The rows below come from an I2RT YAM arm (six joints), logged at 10 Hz.
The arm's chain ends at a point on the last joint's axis. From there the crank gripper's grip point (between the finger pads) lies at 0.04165 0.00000 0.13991 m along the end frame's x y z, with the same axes.
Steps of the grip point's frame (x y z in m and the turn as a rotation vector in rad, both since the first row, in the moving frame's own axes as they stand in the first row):
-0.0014, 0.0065, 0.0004, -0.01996, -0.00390, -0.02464
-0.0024, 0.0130, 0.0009, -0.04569, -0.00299, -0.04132
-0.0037, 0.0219, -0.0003, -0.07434, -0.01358, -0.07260
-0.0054, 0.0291, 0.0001, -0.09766, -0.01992, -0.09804
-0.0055, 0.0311, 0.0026, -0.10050, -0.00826, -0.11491
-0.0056, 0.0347, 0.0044, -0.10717, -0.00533, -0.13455
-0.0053, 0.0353, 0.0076, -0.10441, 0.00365, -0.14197
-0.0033, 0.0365, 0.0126, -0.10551, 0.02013, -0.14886
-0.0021, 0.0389, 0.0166, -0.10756, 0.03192, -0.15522
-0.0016, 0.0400, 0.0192, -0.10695, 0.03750, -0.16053
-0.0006, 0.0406, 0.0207, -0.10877, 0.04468, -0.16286
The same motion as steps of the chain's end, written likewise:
-0.0009, 0.0047, 0.0003, -0.01996, -0.00390, -0.02464
-0.0021, 0.0083, 0.0009, -0.04569, -0.00299, -0.04132
-0.0021, 0.0144, -0.0006, -0.07434, -0.01358, -0.07260
-0.0031, 0.0194, -0.0002, -0.09766, -0.01992, -0.09804
-0.0049, 0.0218, 0.0027, -0.10050, -0.00826, -0.11491
-0.0055, 0.0253, 0.0047, -0.10717, -0.00533, -0.13455
-0.0064, 0.0267, 0.0082, -0.10441, 0.00365, -0.14197
-0.0067, 0.0282, 0.0139, -0.10551, 0.02013, -0.14886
-0.0072, 0.0308, 0.0185, -0.10756, 0.03192, -0.15522
-0.0074, 0.0323, 0.0213, -0.10695, 0.03750, -0.16053
-0.0075, 0.0328, 0.0231, -0.10877, 0.04468, -0.16286

